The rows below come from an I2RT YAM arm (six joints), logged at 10 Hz.
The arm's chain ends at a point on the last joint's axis. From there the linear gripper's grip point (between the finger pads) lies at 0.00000 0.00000 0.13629 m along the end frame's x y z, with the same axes.
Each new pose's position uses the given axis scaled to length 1; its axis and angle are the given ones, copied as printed.
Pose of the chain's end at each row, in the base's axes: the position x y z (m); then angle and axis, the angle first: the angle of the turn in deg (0 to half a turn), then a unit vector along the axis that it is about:
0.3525 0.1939 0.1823 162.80 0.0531 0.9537 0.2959
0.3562 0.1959 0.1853 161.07 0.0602 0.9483 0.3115
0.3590 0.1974 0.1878 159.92 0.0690 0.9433 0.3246
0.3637 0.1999 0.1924 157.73 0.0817 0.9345 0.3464
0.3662 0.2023 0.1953 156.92 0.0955 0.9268 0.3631
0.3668 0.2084 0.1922 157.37 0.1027 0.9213 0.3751
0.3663 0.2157 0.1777 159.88 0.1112 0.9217 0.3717
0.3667 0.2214 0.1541 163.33 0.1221 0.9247 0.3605
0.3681 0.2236 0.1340 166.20 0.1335 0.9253 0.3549
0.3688 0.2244 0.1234 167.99 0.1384 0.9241 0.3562
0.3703 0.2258 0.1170 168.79 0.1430 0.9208 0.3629
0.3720 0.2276 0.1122 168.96 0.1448 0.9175 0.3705
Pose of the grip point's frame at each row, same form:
0.3951 0.2670 0.0754 162.80 0.0531 0.9537 0.2959
0.4031 0.2716 0.0821 161.07 0.0602 0.9483 0.3115
0.4091 0.2751 0.0876 159.92 0.0690 0.9433 0.3246
0.4194 0.2806 0.0978 157.73 0.0817 0.9345 0.3464
0.4248 0.2853 0.1044 156.92 0.0955 0.9268 0.3631
0.4252 0.2936 0.1033 157.37 0.1027 0.9213 0.3751
0.4204 0.3010 0.0862 159.88 0.1112 0.9217 0.3717
0.4146 0.3056 0.0582 163.33 0.1221 0.9247 0.3605
0.4109 0.3075 0.0355 166.20 0.1335 0.9253 0.3549
0.4083 0.3092 0.0243 167.99 0.1384 0.9241 0.3562
0.4087 0.3122 0.0189 168.79 0.1430 0.9208 0.3629
0.4104 0.3156 0.0155 168.96 0.1448 0.9175 0.3705

